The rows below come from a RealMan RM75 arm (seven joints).
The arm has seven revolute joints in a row. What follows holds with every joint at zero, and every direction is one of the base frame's. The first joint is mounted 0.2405 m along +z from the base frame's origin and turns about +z. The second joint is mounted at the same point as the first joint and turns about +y. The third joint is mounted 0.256 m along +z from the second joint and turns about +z. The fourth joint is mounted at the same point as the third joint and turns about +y. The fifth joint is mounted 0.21 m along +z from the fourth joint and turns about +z. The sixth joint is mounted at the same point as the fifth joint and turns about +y. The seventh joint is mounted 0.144 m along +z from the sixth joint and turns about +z. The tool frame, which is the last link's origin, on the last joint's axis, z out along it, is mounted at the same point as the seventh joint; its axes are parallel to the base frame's.
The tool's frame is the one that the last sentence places.
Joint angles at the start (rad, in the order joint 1, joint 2, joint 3, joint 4, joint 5, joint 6, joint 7):
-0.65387, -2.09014, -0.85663, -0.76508, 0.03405, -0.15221, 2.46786
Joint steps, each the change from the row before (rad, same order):
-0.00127, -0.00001, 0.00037, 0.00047, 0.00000, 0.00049, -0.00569
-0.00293, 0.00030, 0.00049, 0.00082, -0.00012, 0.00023, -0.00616
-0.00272, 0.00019, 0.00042, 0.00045, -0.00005, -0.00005, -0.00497
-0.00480, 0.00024, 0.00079, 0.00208, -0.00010, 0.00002, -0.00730
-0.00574, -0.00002, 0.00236, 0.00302, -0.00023, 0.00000, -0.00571
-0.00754, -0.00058, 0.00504, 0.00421, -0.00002, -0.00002, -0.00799
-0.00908, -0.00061, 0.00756, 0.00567, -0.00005, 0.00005, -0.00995
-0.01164, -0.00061, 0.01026, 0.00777, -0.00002, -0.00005, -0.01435
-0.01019, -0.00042, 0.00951, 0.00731, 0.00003, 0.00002, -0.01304
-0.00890, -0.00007, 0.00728, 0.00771, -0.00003, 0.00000, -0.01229
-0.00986, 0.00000, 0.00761, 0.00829, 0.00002, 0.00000, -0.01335
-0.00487, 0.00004, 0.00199, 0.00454, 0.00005, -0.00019, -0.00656
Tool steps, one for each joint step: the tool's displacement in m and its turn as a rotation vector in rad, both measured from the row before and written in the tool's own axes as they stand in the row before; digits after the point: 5 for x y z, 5 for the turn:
0.00021, 0.00004, 0.00018, -0.00020, -0.00031, -0.00451
0.00071, -0.00002, 0.00038, -0.00069, 0.00031, -0.00359
0.00078, 0.00012, 0.00037, -0.00105, 0.00077, -0.00259
0.00100, -0.00002, 0.00063, -0.00109, 0.00025, -0.00315
0.00084, 0.00030, 0.00078, -0.00208, -0.00072, -0.00017
0.00075, 0.00101, 0.00110, -0.00420, -0.00199, 0.00046
0.00049, 0.00130, 0.00128, -0.00537, -0.00370, 0.00124
0.00041, 0.00154, 0.00158, -0.00664, -0.00542, 0.00060
0.00014, 0.00121, 0.00132, -0.00546, -0.00551, 0.00060
-0.00005, 0.00035, 0.00105, -0.00289, -0.00534, -0.00084
0.00011, 0.00027, 0.00114, -0.00285, -0.00550, -0.00077
0.00027, -0.00031, 0.00054, -0.00015, -0.00199, -0.00141

